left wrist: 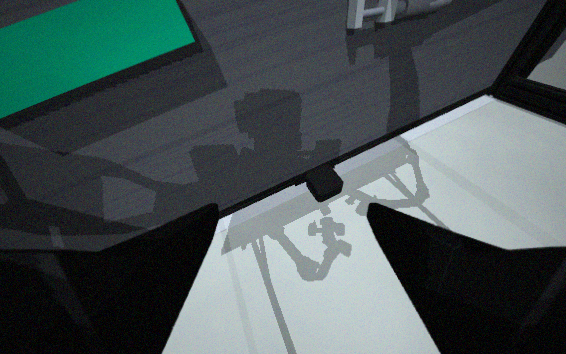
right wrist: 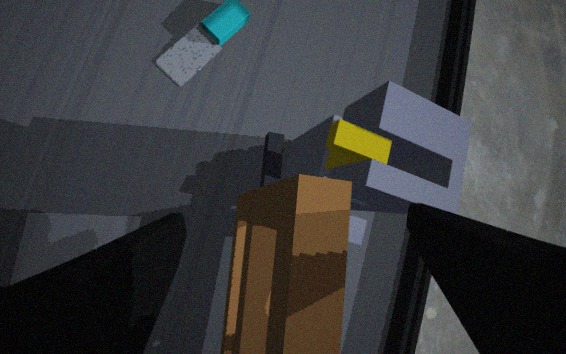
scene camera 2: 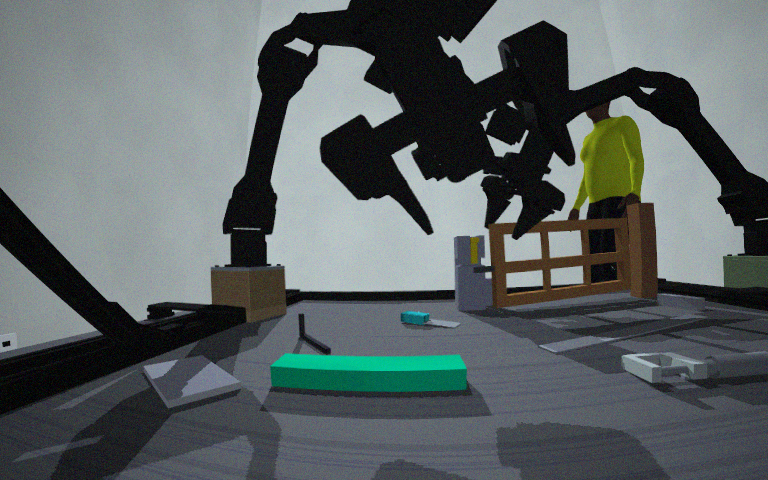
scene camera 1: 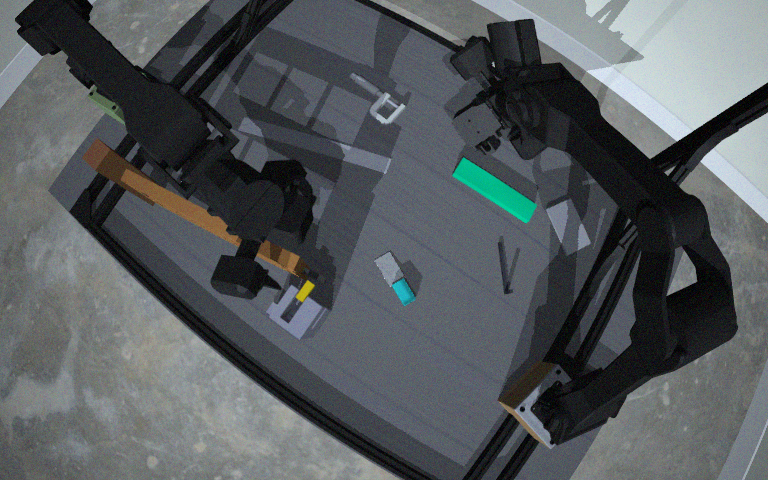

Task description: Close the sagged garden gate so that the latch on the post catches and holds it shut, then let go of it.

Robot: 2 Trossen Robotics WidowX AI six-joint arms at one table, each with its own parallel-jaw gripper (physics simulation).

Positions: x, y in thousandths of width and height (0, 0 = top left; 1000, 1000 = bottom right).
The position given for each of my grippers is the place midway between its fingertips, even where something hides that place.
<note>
My left gripper (scene camera 2: 653, 407) is open, with nothing in its grasp. Also in view: a grey clamp (scene camera 2: 840, 761). My right gripper (scene camera 1: 377, 539) is open, holding nothing. Also in view: a cyan-tipped scraper (scene camera 1: 505, 553). Further things: a brown wooden gate (scene camera 2: 650, 559), a grey latch post (scene camera 1: 394, 666) and a yellow latch (right wrist: 617, 405).
The grey clamp also shows in scene camera 1 (scene camera 1: 468, 168). The cyan-tipped scraper also shows in the right wrist view (right wrist: 326, 168). My left gripper shows as well in the left wrist view (left wrist: 519, 595) and in scene camera 1 (scene camera 1: 641, 199). The right wrist view does not show the grey clamp: it is out of frame. The left wrist view misses the cyan-tipped scraper: it is out of frame.
</note>
